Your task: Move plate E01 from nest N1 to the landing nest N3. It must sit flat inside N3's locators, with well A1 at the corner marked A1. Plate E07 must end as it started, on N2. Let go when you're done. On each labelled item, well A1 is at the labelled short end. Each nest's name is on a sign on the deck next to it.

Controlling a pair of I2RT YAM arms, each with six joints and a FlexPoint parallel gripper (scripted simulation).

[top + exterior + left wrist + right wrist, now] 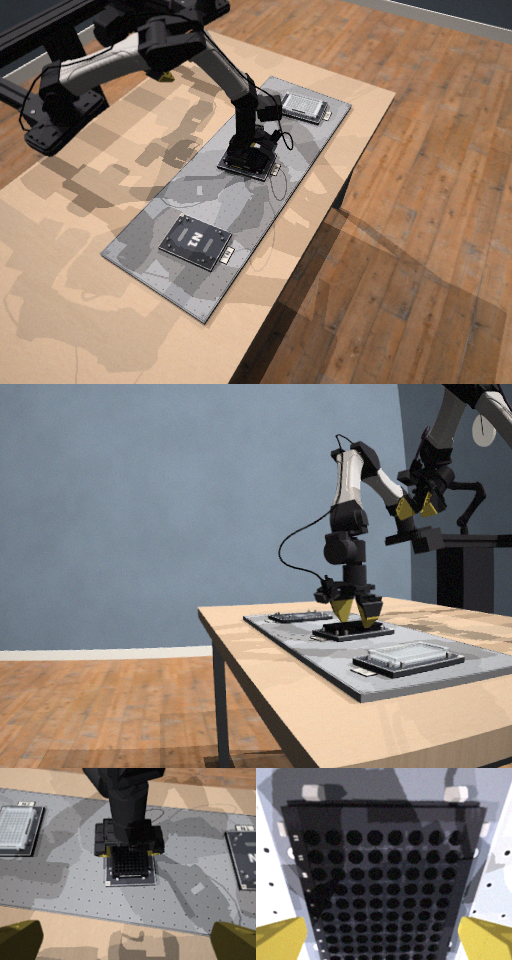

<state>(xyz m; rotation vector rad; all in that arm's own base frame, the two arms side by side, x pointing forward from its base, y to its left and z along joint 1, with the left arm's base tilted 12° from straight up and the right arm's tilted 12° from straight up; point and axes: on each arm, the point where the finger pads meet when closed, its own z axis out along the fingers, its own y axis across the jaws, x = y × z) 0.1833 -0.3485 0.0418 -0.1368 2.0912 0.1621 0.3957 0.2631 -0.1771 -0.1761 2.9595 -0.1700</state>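
Right now the black plate E01 is 10 mm below my right hand. Round my right hand: perforated deck: 10 mm ahead, 20 mm to the right, 40 mm below; then clear plate E07: 50 mm ahead, 320 mm to the left, 10 mm below; then nest N3: 30 mm below.
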